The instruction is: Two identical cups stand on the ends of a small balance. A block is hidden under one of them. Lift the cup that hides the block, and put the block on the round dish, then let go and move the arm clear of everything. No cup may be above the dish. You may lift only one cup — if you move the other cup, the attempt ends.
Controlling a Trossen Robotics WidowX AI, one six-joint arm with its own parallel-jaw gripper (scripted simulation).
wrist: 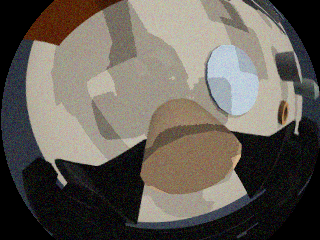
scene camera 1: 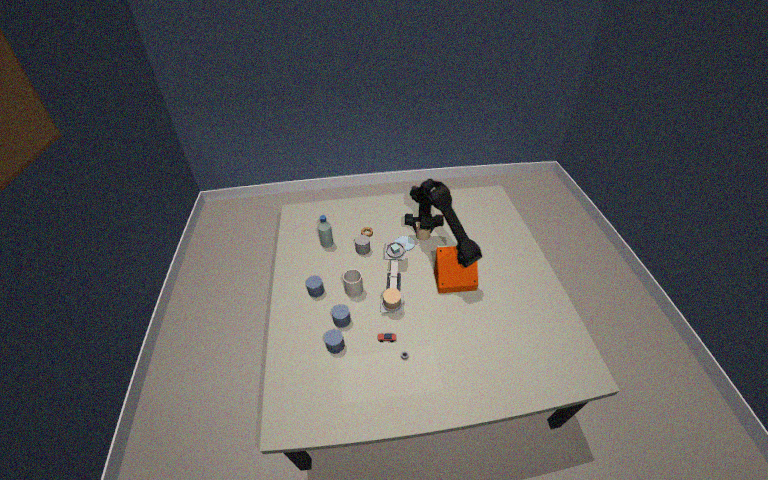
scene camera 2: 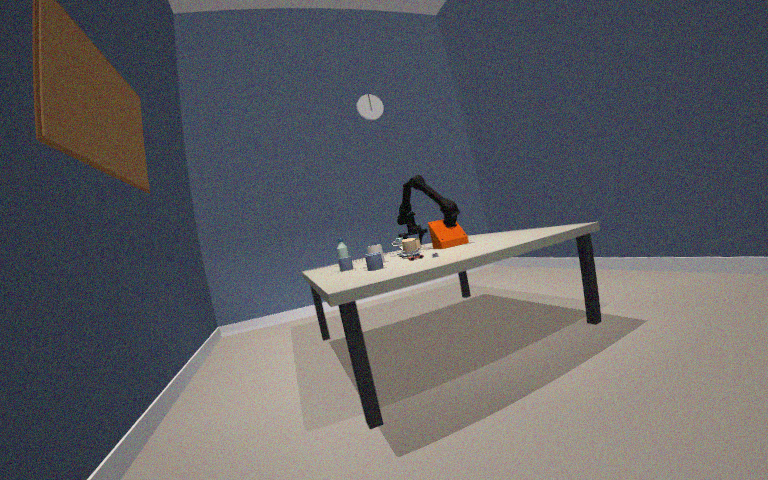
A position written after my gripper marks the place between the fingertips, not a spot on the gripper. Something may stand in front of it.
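Wrist view: tan cup [wrist: 187,150], pale blue round dish [wrist: 231,77], my gripper [wrist: 182,138].
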